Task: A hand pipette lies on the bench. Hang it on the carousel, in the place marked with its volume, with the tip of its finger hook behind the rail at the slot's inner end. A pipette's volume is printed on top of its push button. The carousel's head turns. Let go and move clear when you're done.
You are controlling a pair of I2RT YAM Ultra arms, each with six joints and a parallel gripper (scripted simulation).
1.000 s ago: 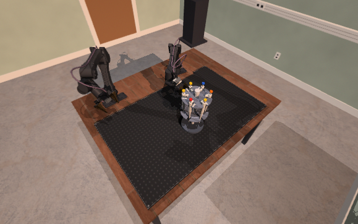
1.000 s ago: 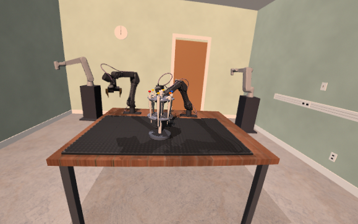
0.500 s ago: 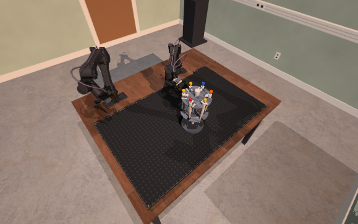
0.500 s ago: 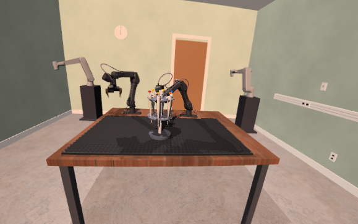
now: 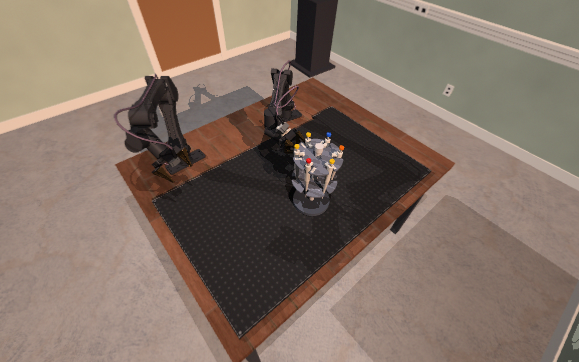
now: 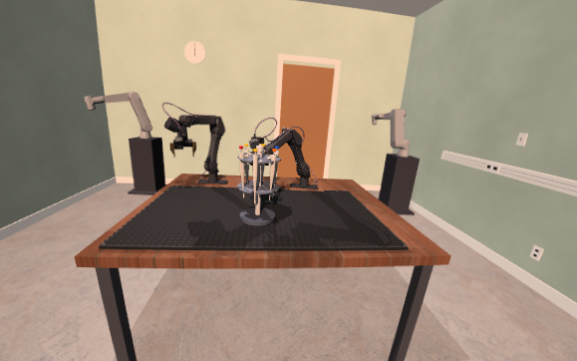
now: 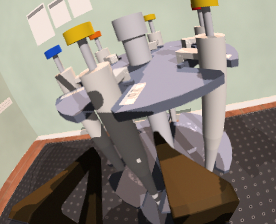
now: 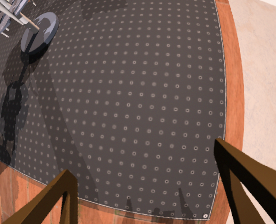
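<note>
Right now my left hand is 30 mm short of the pipette and 20 mm above it.
</note>
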